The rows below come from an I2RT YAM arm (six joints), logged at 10 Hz.
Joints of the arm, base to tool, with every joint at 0 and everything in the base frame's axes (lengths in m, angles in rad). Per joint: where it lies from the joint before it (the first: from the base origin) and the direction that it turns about. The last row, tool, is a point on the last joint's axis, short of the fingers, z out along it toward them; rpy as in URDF.
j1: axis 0 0 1 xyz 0 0 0.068
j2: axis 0 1 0 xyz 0.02 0.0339 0.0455
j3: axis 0 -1 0 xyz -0.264 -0.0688 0
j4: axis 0 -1 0 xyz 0.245 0.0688 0.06
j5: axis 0 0 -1 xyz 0.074 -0.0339 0.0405
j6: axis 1 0 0 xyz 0.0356 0 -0.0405
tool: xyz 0 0 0 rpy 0 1.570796 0
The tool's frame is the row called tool.
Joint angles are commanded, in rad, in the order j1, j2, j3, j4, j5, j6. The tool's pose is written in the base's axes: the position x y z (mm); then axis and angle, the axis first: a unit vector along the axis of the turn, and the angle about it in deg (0 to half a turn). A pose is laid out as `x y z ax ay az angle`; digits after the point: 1 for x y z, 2 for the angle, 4 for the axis.
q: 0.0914 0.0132 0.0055 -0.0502 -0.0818 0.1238
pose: 110.0 13.0 168.8 -0.0222 0.9898 0.1405 94.53
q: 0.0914 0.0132 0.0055 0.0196 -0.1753 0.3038
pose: 109.5 16.3 176.4 0.0168 0.9619 0.2729 93.89
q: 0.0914 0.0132 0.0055 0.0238 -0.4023 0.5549
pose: 106.5 23.8 176.8 0.0245 0.8922 0.4510 103.70
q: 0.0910 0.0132 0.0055 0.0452 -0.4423 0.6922
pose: 105.7 25.0 179.1 0.0614 0.8597 0.5070 107.48
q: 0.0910 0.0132 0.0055 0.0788 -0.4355 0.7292
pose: 105.7 24.7 182.6 0.0731 0.8491 0.5232 106.75
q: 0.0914 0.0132 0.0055 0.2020 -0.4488 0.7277
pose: 103.7 25.0 195.6 0.0394 0.8305 0.5556 101.24
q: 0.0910 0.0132 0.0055 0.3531 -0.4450 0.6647
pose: 99.5 24.5 211.0 -0.0201 0.8191 0.5733 91.97
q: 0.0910 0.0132 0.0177 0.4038 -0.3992 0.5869
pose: 97.1 22.8 220.5 -0.0422 0.8312 0.5543 85.15
